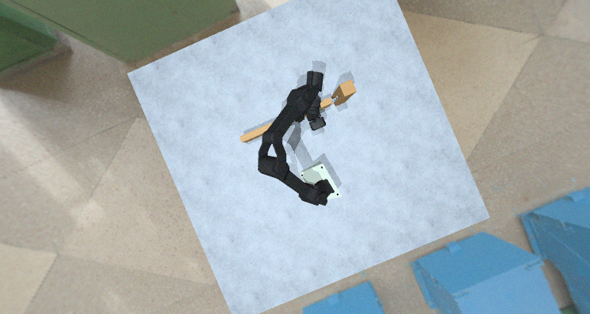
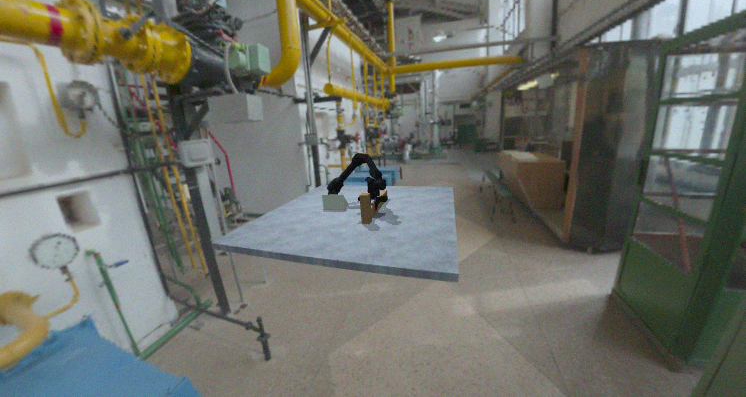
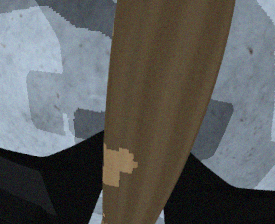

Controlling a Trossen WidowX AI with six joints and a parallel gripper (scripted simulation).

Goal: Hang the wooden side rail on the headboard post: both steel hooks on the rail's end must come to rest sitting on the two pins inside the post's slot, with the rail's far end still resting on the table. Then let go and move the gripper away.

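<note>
Now: gripper tip 14 cm to the left of the wooden headboard post, 6 cm below it and 2 cm past it.
</note>
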